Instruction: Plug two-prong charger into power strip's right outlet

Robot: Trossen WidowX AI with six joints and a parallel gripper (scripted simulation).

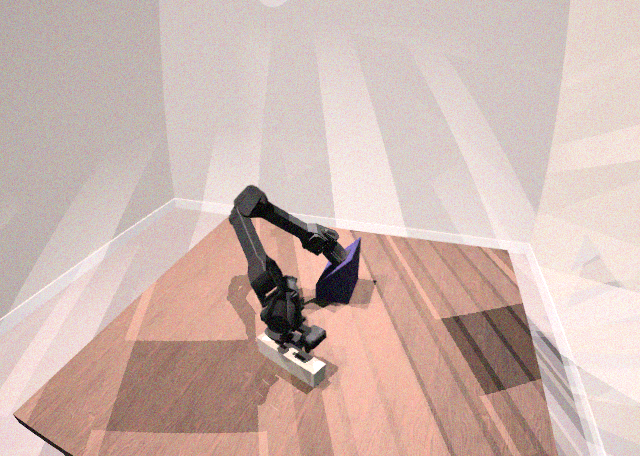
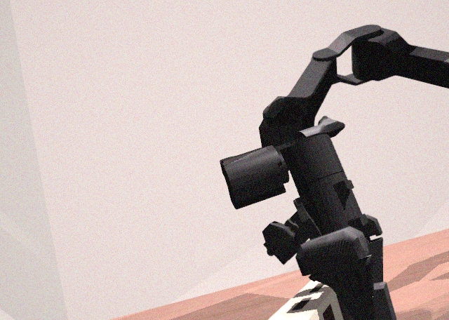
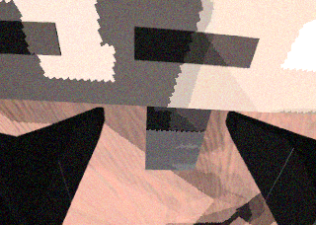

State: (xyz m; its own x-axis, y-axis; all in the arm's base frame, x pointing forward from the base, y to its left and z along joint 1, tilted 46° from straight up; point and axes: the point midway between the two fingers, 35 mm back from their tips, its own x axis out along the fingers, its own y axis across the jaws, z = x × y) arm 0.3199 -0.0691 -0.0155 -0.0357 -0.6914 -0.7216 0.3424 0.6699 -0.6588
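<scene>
My gripper tip is now 2 cm short of the dark charger, 1 cm to the left of it and 1 cm below it.
</scene>
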